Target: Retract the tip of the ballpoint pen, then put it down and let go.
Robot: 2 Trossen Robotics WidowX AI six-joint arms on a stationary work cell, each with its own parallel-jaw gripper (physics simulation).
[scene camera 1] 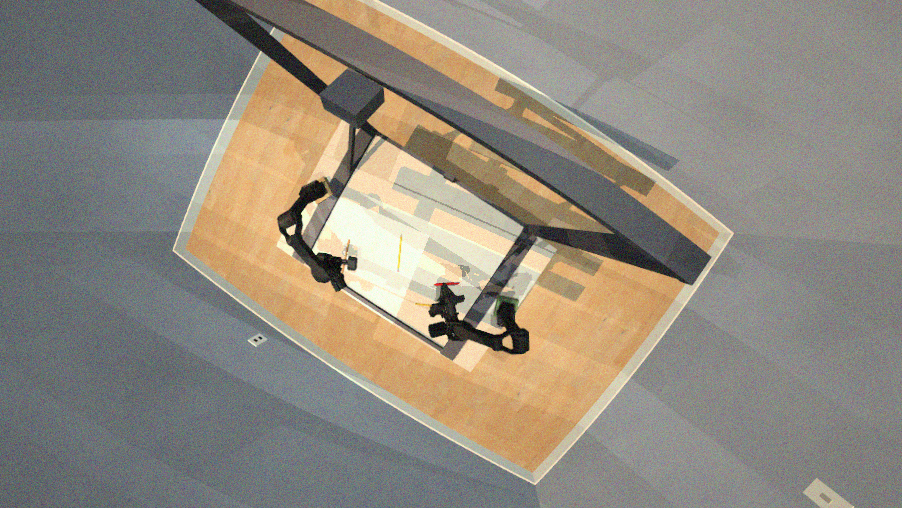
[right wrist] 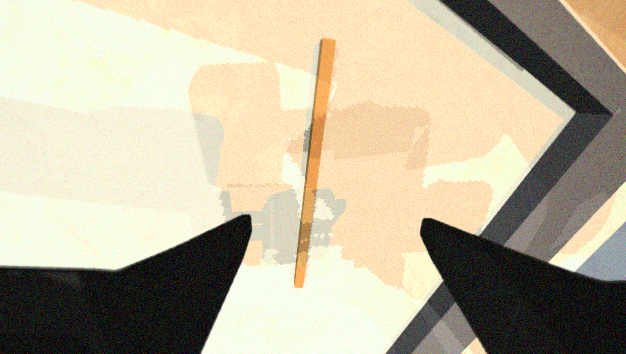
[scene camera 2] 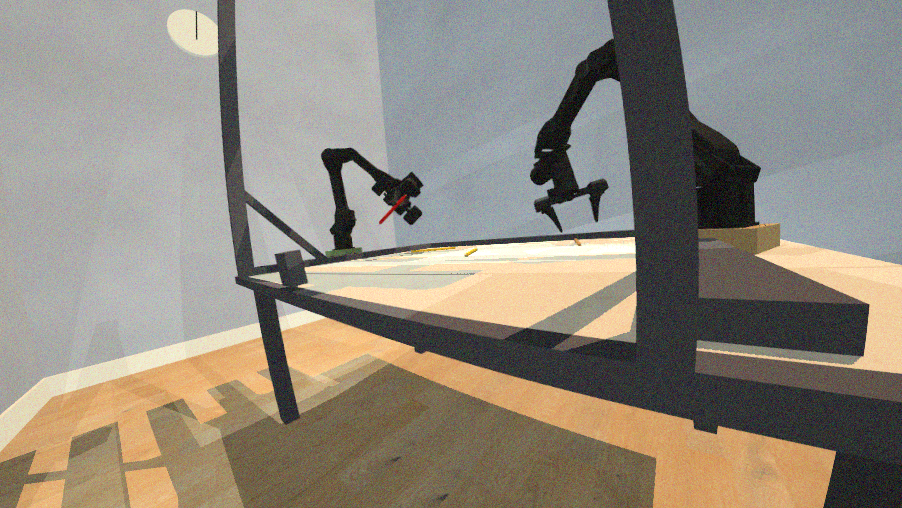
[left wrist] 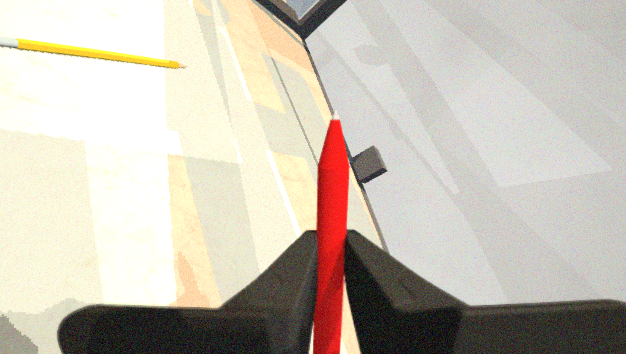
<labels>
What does my right gripper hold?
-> Nothing.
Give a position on a red ballpoint pen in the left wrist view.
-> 333, 168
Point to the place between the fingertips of my left gripper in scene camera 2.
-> At 396, 205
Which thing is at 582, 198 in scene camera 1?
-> A dark frame beam.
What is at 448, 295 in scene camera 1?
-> My left gripper.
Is my right gripper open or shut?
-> Open.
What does the orange stick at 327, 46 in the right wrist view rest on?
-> The table.
</labels>
